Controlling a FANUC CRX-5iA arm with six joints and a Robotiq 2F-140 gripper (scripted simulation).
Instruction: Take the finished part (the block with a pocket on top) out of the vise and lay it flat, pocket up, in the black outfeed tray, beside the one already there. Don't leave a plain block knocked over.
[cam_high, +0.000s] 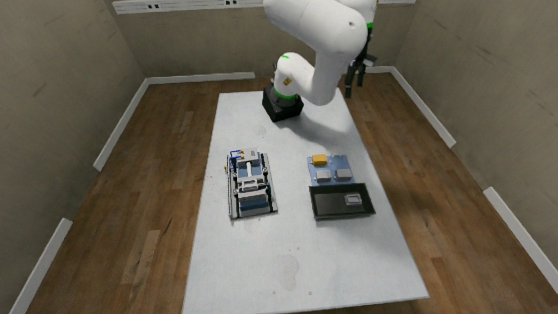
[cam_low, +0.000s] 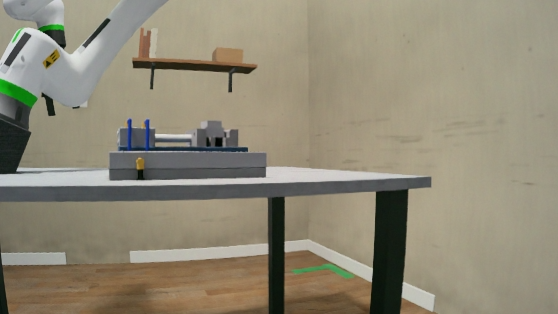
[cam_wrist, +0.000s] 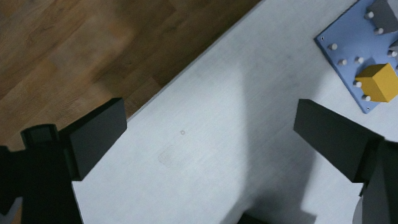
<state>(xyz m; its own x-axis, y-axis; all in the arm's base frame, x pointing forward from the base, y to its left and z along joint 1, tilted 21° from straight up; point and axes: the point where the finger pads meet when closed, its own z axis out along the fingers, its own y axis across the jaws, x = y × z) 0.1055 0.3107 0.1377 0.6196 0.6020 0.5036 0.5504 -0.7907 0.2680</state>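
The vise screw rod is 570 mm to the right of my hand, 260 mm ahead of it and 120 mm below it. From my hand the other things lie so: blue pallet (300 mm ahead, 210 mm to the right, 200 mm below); orange block (250 mm to the right, 250 mm ahead, 180 mm below).
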